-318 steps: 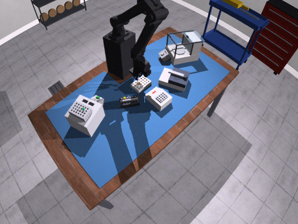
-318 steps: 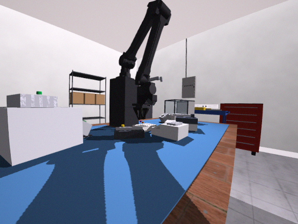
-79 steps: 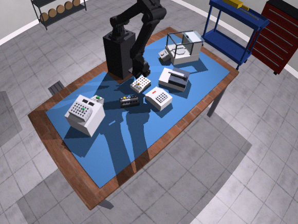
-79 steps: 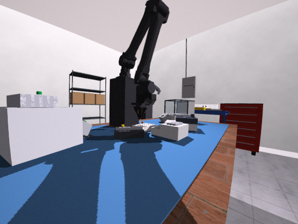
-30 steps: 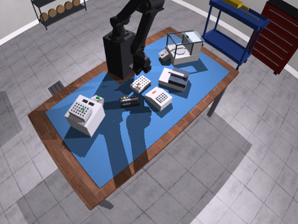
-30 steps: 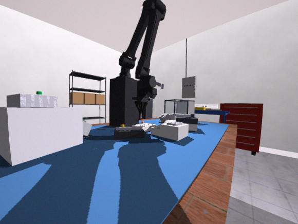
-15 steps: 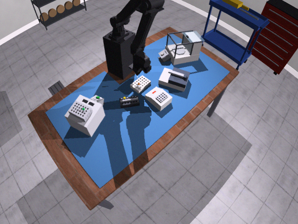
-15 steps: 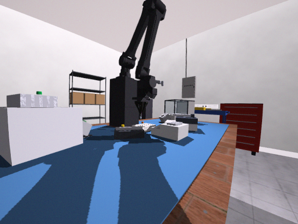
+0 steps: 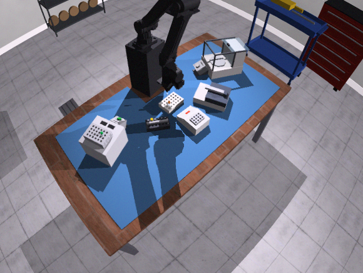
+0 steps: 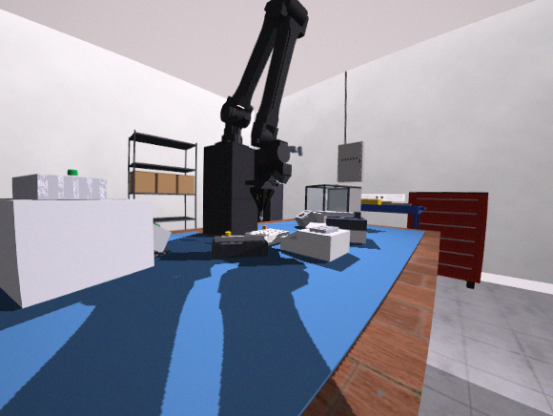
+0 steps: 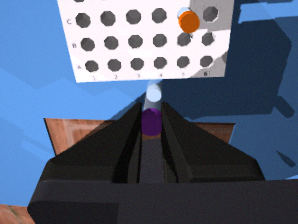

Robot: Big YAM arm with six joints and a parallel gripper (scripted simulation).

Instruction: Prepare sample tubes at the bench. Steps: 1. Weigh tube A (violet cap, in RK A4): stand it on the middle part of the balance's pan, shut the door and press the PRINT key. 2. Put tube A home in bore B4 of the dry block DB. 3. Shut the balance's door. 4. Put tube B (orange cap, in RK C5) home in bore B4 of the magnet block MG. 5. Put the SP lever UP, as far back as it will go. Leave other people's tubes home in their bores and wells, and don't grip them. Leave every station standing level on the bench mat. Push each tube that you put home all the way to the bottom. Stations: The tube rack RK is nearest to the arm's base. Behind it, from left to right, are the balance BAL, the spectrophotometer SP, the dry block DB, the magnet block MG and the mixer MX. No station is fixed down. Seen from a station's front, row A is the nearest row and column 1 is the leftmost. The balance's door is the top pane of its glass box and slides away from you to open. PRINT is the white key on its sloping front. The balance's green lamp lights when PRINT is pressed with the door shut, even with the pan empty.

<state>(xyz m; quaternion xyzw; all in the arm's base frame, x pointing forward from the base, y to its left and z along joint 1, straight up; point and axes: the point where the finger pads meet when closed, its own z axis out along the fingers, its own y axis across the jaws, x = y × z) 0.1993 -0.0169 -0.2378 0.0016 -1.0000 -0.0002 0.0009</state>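
The tube rack RK is 30 mm ahead of my hand and 90 mm below it. From my hand the other things lie so: magnet block MG 90 mm ahead, 160 mm to the right, 90 mm below; then violet-capped tube 20 mm below; then yellow-capped tube 60 mm ahead, 180 mm to the right, 80 mm below.
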